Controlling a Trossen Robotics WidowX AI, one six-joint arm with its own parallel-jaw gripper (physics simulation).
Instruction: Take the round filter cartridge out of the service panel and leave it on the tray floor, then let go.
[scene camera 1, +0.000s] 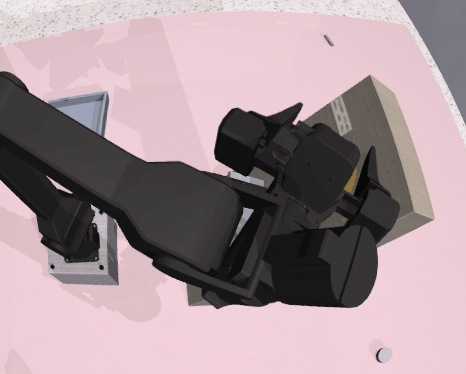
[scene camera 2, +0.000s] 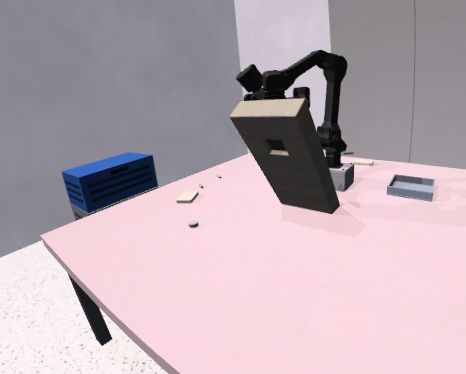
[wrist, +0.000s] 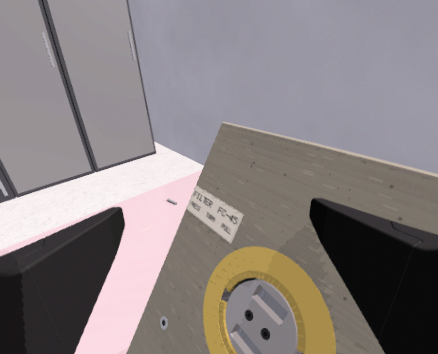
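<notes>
The round grey filter cartridge (wrist: 282, 332), with two raised bars and two dark holes, sits in the yellow ring (wrist: 317, 305) (scene camera 1: 351, 181) on the sloping face of the service panel (scene camera 1: 395, 150) (scene camera 2: 300, 175) (wrist: 280, 185). In the wrist view it is low, right of centre. My gripper (scene camera 1: 337, 126) (wrist: 218, 211) is open and empty above the panel face. Its fingers stand wide, one on each side of the view, with the cartridge lower down between their sides. The blue-grey tray (scene camera 1: 105, 112) (scene camera 2: 411, 194) lies near the arm's base, partly hidden by the arm in scene camera 1.
A small round puck (scene camera 1: 384, 355) (scene camera 2: 193, 224) and a short grey pin (scene camera 1: 328, 40) (wrist: 171, 201) lie on the pink table. A flat beige block (scene camera 2: 187, 197) lies near the table edge. A blue toolbox (scene camera 2: 122, 182) stands beyond it. The arm's upper link passes over the tray area.
</notes>
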